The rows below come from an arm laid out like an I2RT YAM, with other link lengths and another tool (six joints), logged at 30 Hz.
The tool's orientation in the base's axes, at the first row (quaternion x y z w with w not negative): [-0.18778, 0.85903, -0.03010, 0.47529]
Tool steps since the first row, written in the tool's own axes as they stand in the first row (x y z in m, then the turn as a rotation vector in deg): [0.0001, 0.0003, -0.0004, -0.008, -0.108, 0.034]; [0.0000, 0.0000, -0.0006, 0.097, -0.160, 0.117]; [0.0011, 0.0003, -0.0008, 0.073, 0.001, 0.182]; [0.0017, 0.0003, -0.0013, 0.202, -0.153, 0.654]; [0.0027, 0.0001, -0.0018, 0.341, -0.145, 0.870]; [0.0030, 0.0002, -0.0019, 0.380, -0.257, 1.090]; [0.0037, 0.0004, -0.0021, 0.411, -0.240, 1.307]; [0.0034, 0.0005, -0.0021, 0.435, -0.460, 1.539]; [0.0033, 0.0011, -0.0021, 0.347, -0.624, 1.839]
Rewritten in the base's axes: [-0.0005, 0.0002, 0.0001, 0.064, -0.093, 0.013]; [-0.0005, -0.0001, 0.0003, 0.098, -0.168, -0.105]; [-0.0013, -0.0002, -0.0005, 0.116, -0.002, -0.158]; [-0.0020, -0.0005, -0.0007, 0.490, -0.130, -0.485]; [-0.0028, -0.0011, -0.0012, 0.600, -0.144, -0.717]; [-0.0031, -0.0011, -0.0014, 0.796, -0.234, -0.842]; [-0.0036, -0.0012, -0.0019, 0.956, -0.201, -0.990]; [-0.0035, -0.0010, -0.0017, 1.202, -0.384, -1.085]; [-0.0036, -0.0004, -0.0018, 1.540, -0.468, -1.141]
